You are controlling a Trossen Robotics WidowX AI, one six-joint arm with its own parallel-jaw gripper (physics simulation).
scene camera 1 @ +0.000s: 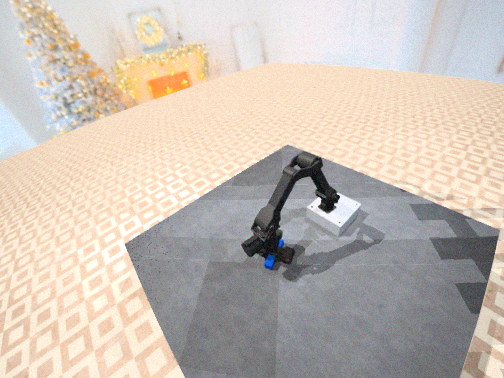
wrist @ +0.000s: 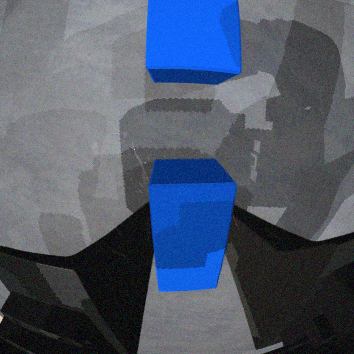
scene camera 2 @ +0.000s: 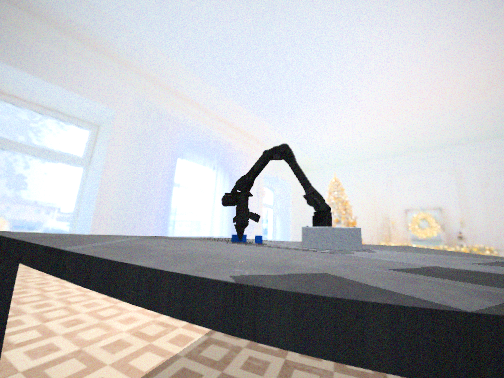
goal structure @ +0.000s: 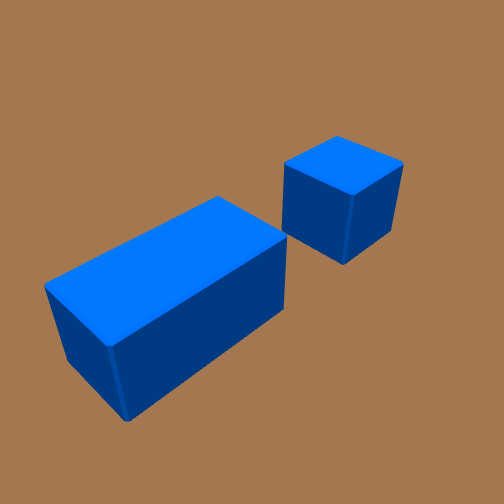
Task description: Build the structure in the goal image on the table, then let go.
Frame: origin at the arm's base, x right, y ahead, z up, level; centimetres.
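Seen in the pictures: gripper, fingertip midpoint: (scene camera 1: 271, 260) (wrist: 185, 207) (scene camera 2: 240, 240); arm's base, origin of the base link: (scene camera 1: 327, 207) (scene camera 2: 322, 228).
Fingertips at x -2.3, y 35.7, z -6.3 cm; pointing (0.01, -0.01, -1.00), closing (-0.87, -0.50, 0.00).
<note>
Offsets run from my fingertips to a thing's middle. "spot": to the spot under its first point. Level surfaces: height alone.
My gripper (scene camera 2: 240, 237) (wrist: 185, 207) points down and is shut on a blue block @(dz +1.0, dx -0.4, dy +0.6 cm) (scene camera 2: 235, 239) (wrist: 192, 230), with one finger on each side of it. The held block is at or just above the table top; whether it touches is hard to tell. A second blue block @(dz +0.8, dx +4.0, dy -7.1 cm) (scene camera 2: 258, 240) (wrist: 192, 37) lies apart from it, on the side toward the arm's base, and lies ahead of it at the top of the wrist view. In scene view 1, blue surfaces @(spot: dz +2.5, dx -1.5, dy +2.2 cm) (scene camera 1: 269, 262) @(spot: dz +2.2, dx +2.8, dy -7.7 cm) (scene camera 1: 281, 243) show on both sides of the gripper, which partly hides them.
The arm stands on a white box (scene camera 1: 340, 218) (scene camera 2: 331, 237) on the dark grey table @(dz -0.8 cm) (scene camera 1: 325, 320) (scene camera 2: 175, 255). The arm's shadow falls across the table. A patterned floor surrounds the table.
</note>
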